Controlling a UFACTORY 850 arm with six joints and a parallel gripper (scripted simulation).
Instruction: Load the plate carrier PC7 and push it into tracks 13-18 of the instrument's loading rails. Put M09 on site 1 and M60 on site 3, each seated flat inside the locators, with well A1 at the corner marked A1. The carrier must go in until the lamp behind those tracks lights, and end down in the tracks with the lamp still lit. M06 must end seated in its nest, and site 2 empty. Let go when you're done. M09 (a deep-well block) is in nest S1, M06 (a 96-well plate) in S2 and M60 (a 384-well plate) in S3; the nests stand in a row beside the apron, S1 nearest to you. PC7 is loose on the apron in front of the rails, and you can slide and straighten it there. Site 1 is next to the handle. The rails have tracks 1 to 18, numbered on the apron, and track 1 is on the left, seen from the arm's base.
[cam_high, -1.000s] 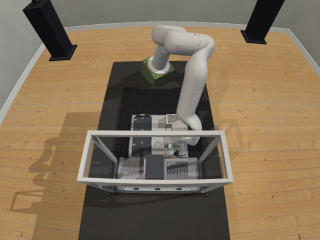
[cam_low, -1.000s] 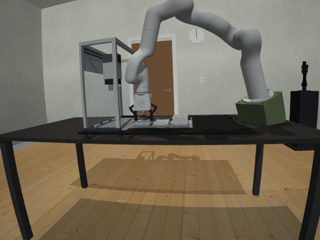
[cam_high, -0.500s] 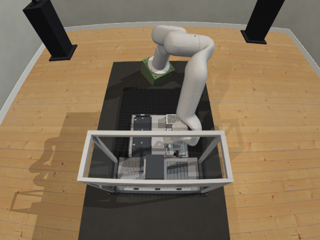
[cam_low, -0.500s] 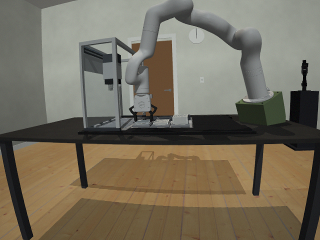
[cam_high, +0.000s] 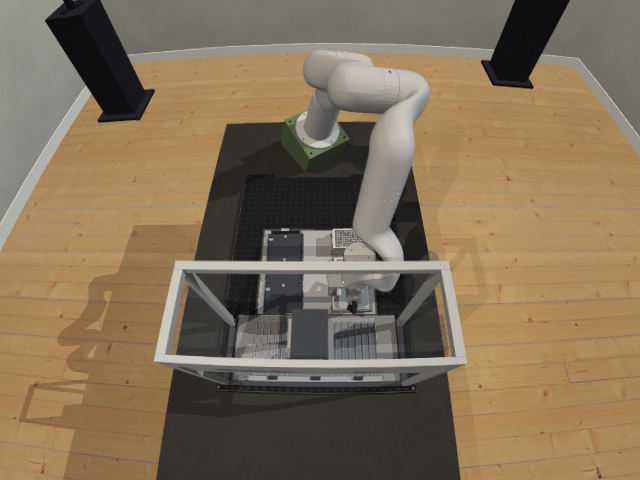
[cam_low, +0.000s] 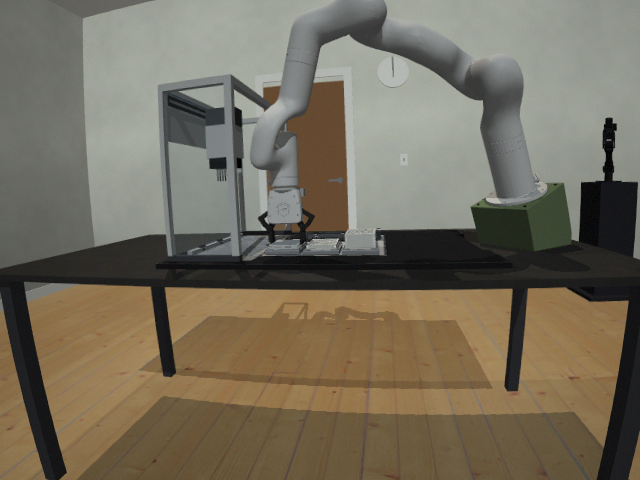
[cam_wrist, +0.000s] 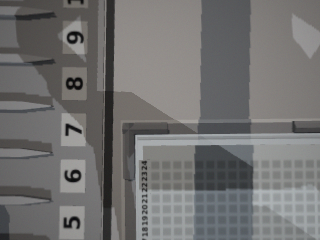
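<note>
Right now my hand is 20 mm above the nest s3. Round my hand: plate carrier PC7 (100 mm behind, 240 mm to the right, 10 mm below); nest s1 (220 mm behind, 20 mm below); nest S2 (110 mm behind, 10 mm to the left, 20 mm below).
</note>
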